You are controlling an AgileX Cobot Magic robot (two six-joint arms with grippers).
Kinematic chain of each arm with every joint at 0, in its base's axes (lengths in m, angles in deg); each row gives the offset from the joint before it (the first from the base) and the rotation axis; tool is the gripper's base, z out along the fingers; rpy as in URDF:
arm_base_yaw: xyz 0 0 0.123 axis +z
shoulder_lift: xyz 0 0 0 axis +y
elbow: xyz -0.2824 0 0.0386 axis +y
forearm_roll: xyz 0.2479 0 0.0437 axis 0.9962 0 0.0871
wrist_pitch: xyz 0 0 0 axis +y
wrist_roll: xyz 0.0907 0 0.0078 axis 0.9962 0 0.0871
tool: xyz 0 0 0 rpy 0 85 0
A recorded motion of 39 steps. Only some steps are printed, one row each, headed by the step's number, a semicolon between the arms.
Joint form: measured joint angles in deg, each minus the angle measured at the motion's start. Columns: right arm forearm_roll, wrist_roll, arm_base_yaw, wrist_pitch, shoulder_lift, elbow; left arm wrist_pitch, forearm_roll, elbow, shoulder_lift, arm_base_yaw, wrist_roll.
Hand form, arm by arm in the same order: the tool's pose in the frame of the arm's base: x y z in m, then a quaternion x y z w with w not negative. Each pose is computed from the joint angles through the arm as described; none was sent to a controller.
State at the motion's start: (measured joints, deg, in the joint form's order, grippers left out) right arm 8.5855 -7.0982 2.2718 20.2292 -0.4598 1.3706; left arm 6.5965 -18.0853 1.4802 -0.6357 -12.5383 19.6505
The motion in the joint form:
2: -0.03 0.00 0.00 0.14 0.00 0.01; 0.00 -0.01 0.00 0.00 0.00 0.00
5: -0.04 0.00 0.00 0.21 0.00 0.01; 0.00 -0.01 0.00 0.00 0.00 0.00
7: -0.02 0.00 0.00 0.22 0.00 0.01; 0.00 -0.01 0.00 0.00 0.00 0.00
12: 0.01 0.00 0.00 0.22 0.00 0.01; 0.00 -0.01 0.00 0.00 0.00 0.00
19: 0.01 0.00 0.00 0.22 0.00 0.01; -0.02 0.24 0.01 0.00 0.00 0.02
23: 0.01 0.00 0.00 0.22 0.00 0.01; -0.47 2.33 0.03 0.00 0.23 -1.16
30: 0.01 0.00 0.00 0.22 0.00 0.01; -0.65 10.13 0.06 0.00 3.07 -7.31
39: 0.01 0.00 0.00 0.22 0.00 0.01; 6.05 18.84 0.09 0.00 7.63 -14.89
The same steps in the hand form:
2: 0.0530 0.0068 0.1737 -0.02493 0.79856 0.03748 0.60023; 0.0546 -0.0155 0.1950 0.10131 0.71288 -0.07851 0.68947
5: 0.0529 0.0068 0.1736 -0.02504 0.79892 0.03745 0.59975; 0.0546 -0.0155 0.1950 0.10131 0.71288 -0.07851 0.68947
7: 0.0529 0.0069 0.1736 -0.02496 0.79897 0.03760 0.59967; 0.0546 -0.0155 0.1950 0.10131 0.71288 -0.07851 0.68947
12: 0.0529 0.0069 0.1736 -0.02481 0.79897 0.03782 0.59967; 0.0546 -0.0155 0.1950 0.10131 0.71288 -0.07851 0.68947
19: 0.0529 0.0069 0.1736 -0.02481 0.79897 0.03782 0.59967; 0.0546 -0.0154 0.1950 0.10277 0.71267 -0.07669 0.68968
23: 0.0529 0.0069 0.1736 -0.02481 0.79897 0.03782 0.59967; 0.0548 -0.0147 0.1954 0.10450 0.71031 -0.06793 0.69277
30: 0.0529 0.0069 0.1736 -0.02481 0.79897 0.03782 0.59967; 0.0557 -0.0106 0.1953 0.09182 0.71220 -0.03575 0.69503
39: 0.0529 0.0069 0.1736 -0.02481 0.79897 0.03782 0.59967; 0.0556 -0.0045 0.1844 0.06780 0.75498 0.00444 0.65222

